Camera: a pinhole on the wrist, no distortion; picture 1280 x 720 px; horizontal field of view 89.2 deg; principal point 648.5 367.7 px. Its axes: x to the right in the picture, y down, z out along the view. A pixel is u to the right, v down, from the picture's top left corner.
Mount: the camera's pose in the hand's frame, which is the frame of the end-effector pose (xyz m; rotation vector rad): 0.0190 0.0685 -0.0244 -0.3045 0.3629 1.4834
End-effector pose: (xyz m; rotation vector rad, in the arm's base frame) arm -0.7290 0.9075 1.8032 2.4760 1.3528 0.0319
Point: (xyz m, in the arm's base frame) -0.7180 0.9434 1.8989
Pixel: behind the camera
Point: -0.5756 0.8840 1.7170
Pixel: 582 141
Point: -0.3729 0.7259 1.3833
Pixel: 600 302
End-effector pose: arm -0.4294 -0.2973 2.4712 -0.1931 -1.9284 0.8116
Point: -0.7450 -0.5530 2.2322
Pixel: 240 634
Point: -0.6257 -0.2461 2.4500
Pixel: 475 65
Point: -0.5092 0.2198 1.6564
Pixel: outside the picture
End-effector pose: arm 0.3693 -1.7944 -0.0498 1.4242 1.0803 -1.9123
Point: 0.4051 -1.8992 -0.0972
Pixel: 594 332
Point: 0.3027 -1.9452 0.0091
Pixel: 69 639
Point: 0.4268 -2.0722 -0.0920
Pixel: 739 434
